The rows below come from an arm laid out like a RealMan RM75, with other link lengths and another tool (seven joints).
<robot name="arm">
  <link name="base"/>
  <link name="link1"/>
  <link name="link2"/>
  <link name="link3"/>
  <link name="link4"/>
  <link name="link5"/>
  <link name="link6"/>
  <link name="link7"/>
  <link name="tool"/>
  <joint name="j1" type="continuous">
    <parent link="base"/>
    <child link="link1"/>
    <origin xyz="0 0 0.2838"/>
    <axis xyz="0 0 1"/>
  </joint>
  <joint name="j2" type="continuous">
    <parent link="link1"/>
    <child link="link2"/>
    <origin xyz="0 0 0"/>
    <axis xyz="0 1 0"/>
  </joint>
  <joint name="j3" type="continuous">
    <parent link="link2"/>
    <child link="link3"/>
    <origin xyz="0 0 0.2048"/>
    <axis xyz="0 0 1"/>
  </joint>
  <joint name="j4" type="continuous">
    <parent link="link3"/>
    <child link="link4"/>
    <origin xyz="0 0 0"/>
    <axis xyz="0 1 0"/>
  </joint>
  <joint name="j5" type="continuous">
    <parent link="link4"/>
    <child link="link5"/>
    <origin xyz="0 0 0.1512"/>
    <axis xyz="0 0 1"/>
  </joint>
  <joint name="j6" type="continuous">
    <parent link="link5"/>
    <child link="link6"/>
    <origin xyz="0 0 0"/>
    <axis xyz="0 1 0"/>
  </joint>
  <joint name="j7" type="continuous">
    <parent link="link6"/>
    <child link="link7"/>
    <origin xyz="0 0 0.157"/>
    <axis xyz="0 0 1"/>
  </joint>
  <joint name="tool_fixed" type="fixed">
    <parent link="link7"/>
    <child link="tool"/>
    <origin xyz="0.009 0.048 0.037" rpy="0 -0.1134 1.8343"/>
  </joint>
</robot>
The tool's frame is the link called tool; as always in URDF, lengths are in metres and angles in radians. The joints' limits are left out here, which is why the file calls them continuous.
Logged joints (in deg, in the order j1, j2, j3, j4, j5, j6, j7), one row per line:
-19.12, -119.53, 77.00, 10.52, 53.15, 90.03, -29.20
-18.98, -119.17, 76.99, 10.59, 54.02, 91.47, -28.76
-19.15, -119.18, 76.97, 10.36, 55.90, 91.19, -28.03
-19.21, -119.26, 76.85, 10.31, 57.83, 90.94, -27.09
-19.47, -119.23, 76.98, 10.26, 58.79, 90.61, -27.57
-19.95, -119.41, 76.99, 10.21, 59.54, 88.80, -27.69
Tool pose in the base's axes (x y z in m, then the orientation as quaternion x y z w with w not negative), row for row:
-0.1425, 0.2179, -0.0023, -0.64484, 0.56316, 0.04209, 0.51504
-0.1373, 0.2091, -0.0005, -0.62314, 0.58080, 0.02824, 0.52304
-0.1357, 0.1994, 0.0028, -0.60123, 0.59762, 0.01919, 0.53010
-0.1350, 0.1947, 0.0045, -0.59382, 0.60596, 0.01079, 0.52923
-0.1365, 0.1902, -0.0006, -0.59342, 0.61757, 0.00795, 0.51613
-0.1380, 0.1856, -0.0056, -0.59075, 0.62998, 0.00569, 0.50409
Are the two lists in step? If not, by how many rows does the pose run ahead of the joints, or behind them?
The pose runs 2 rows behind the joints: the pose in row i belongs to the joints in row i - 2.
